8 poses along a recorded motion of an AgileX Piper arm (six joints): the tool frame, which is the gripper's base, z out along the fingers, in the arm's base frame.
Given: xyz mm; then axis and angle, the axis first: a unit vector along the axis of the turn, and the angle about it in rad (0 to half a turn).
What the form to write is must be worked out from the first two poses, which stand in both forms.
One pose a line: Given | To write
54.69 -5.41 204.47 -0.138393 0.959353 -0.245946 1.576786 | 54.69 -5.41 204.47 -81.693 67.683 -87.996
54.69 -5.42 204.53 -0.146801 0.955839 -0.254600 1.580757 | 54.69 -5.42 204.53 -81.952 66.642 -88.294
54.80 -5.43 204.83 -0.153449 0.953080 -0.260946 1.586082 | 54.80 -5.43 204.83 -82.444 65.827 -88.794
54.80 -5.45 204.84 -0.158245 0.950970 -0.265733 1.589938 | 54.80 -5.45 204.84 -82.759 65.222 -89.128
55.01 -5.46 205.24 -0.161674 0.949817 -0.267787 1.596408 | 55.01 -5.46 205.24 -83.527 64.837 -89.838
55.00 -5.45 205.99 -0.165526 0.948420 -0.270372 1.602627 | 55.00 -5.45 205.99 -84.210 64.391 -90.471
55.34 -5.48 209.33 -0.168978 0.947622 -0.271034 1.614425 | 55.34 -5.48 209.33 -85.674 64.017 -91.807
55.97 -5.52 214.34 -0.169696 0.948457 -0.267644 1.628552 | 55.97 -5.52 214.34 -87.640 64.005 -93.567
